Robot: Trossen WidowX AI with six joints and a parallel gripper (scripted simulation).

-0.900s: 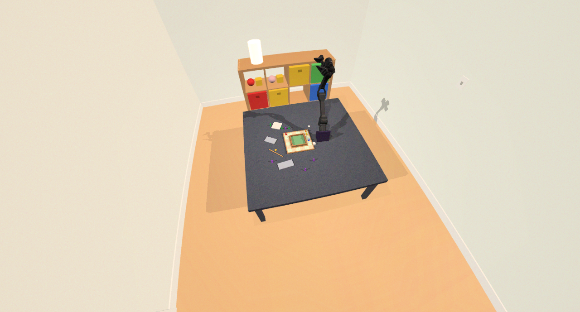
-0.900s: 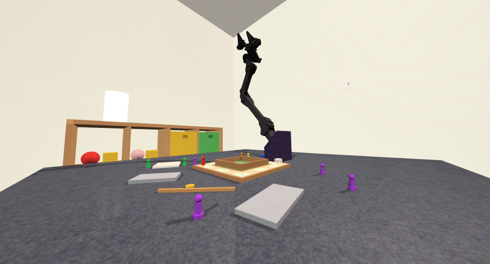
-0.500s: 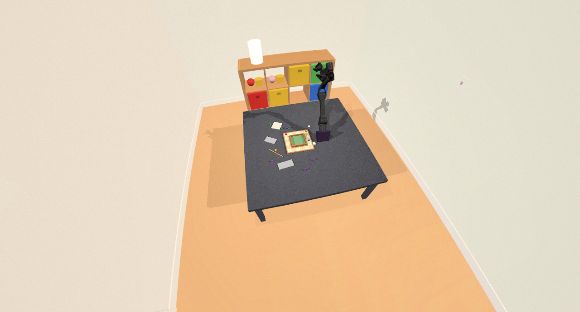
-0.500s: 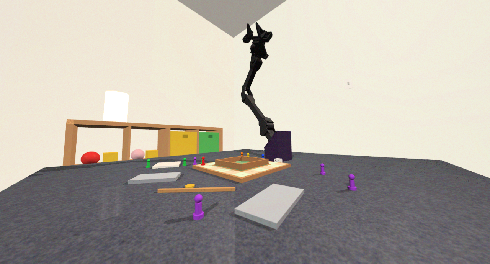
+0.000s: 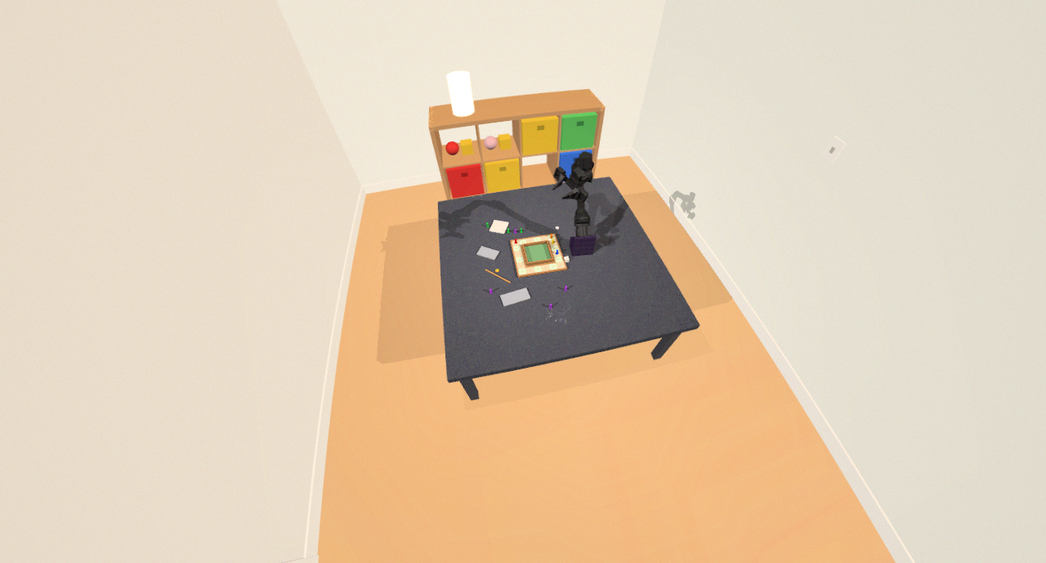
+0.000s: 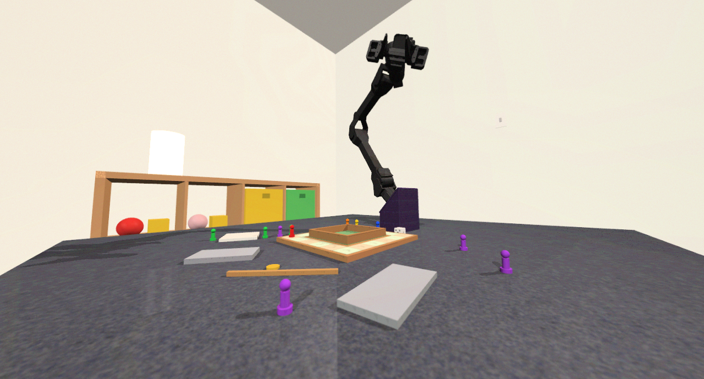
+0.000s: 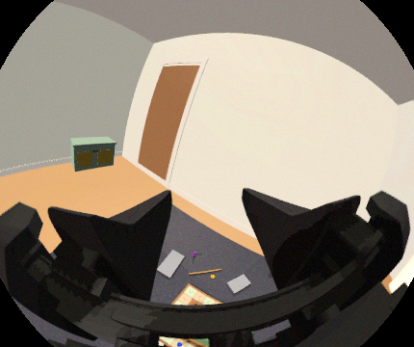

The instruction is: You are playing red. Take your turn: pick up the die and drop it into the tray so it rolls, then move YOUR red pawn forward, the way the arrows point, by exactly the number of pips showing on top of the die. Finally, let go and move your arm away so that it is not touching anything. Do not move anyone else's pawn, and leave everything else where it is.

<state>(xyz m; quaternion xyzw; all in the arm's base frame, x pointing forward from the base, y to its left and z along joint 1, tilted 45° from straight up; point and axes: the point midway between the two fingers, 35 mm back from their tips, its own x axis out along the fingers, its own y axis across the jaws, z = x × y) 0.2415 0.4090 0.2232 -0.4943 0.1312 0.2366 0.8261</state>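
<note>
Now: the white die 110 mm behind my gripper tip, 70 mm to the right of it and 560 mm below it. From my gripper tip the other things lie so: yellow pawn 60 mm behind, 210 mm to the right, 540 mm below; then blue pawn 70 mm behind, 130 mm to the right, 540 mm below; then green-floored tray 50 mm ahead, 150 mm to the right, 560 mm below.
</note>
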